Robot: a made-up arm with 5 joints.
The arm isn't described. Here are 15 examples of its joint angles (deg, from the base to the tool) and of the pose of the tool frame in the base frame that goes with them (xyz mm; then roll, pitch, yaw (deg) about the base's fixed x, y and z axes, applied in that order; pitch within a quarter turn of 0, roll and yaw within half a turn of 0).
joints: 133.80 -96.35 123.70 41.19 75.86
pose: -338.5 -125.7 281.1 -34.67 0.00 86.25
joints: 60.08 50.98 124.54 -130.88 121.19
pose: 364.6 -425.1 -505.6 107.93 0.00 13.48
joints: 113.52 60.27 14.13 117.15 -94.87
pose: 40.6 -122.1 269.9 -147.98 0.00 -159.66
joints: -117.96 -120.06 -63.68 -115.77 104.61
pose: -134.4 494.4 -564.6 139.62 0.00 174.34
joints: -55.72 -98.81 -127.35 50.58 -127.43
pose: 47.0 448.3 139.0 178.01 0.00 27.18
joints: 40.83 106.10 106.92 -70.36 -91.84
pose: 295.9 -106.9 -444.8 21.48 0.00 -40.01
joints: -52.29 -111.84 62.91 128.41 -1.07
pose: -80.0 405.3 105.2 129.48 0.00 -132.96
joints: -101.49 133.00 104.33 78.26 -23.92
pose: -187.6 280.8 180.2 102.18 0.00 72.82
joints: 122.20 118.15 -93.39 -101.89 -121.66
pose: 175.9 -617.7 -449.1 19.77 0.00 26.26
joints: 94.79 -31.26 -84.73 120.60 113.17
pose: -200.0 193.7 314.4 7.43 0.00 -148.26
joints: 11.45 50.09 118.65 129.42 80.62
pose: 595.6 -73.2 191.6 48.80 0.00 57.11
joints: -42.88 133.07 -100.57 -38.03 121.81
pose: 17.1 18.6 -372.4 -159.84 0.00 169.24
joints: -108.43 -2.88 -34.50 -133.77 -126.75
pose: 339.8 -4.1 -288.2 -7.02 0.00 76.81
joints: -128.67 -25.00 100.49 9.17 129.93
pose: 270.3 -75.5 18.7 -120.76 0.00 -105.84
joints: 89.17 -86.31 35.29 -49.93 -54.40
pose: -10.6 -169.7 -342.8 4.47 0.00 32.43
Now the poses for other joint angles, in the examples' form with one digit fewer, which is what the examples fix.
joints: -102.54 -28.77 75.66 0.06 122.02
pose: 91 -271 -47 -122.0 0.0 -153.0
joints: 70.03 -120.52 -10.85 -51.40 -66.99
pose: 102 -232 -372 15.6 0.0 39.6
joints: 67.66 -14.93 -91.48 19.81 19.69
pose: 198 -242 102 0.1 0.0 -144.2
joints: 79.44 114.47 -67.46 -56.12 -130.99
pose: 222 -218 -513 74.9 0.0 98.6
